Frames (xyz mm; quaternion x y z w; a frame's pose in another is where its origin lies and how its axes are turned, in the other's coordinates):
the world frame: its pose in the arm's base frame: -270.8 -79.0 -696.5 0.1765 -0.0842 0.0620 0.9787
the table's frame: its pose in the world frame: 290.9 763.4 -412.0 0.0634 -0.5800 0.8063 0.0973
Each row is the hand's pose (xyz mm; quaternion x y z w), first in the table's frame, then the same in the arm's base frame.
Working: the table's frame: its pose in the arm's base frame: -42.7 804.3 -766.9 -0.0473 0.7142 -0.6981 0.0148

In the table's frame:
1: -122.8 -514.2 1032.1 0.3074 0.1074 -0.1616 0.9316
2: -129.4 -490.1 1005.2 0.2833 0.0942 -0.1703 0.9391
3: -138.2 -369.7 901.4 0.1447 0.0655 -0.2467 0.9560
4: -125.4 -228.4 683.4 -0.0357 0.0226 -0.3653 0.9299
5: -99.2 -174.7 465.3 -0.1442 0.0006 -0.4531 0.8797
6: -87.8 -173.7 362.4 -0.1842 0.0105 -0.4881 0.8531
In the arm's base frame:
1: 193.6 -223.4 -284.4 0.0800 -0.4447 0.8774 0.1612
2: 196.7 -195.5 -308.1 0.0961 -0.4663 0.8649 0.1589
3: 190.7 -88.9 -426.2 0.1735 -0.5711 0.7775 0.1980
4: 152.4 130.0 -561.3 0.2896 -0.6722 0.6302 0.2591
5: 104.7 346.0 -608.4 0.3669 -0.7076 0.5179 0.3106
6: 84.4 447.5 -606.3 0.3843 -0.7150 0.4717 0.3443

